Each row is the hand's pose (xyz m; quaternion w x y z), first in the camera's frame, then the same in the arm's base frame.
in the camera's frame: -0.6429 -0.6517 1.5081 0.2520 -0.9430 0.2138 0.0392
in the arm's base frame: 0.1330 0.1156 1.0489 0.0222 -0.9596 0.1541 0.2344
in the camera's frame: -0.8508 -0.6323 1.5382 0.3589 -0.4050 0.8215 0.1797
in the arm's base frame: -0.0441 0.1142 1.1636 0.0704 -0.5071 0.8446 0.1564
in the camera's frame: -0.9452 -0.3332 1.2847 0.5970 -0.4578 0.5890 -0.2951
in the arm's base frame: -0.3116 0.2739 0.9076 0.3945 -0.6754 0.5848 -0.2152
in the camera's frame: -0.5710 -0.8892 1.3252 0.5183 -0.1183 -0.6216 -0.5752
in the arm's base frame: 0.1996 -0.1608 0.9298 0.6760 -0.2561 -0.5951 -0.3512
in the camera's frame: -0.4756 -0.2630 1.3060 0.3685 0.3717 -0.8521 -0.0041
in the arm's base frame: 0.0872 0.4155 0.6913 0.6026 0.3886 -0.6884 0.1094
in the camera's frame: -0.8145 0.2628 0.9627 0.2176 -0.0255 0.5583 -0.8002
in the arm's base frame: -0.4968 0.7104 0.4064 0.1758 -0.3027 0.4347 -0.8298
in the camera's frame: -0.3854 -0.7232 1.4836 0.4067 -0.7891 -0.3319 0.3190
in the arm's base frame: 0.3714 0.0792 0.9313 0.2825 -0.7151 -0.2644 0.5822
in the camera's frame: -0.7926 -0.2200 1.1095 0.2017 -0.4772 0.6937 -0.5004
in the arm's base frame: -0.2772 0.3314 0.6580 0.0159 -0.6809 0.5599 -0.4717
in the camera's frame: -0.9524 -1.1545 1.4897 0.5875 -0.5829 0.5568 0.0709
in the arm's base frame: 0.0063 -0.3946 1.3182 0.3271 -0.7095 0.6020 0.1652
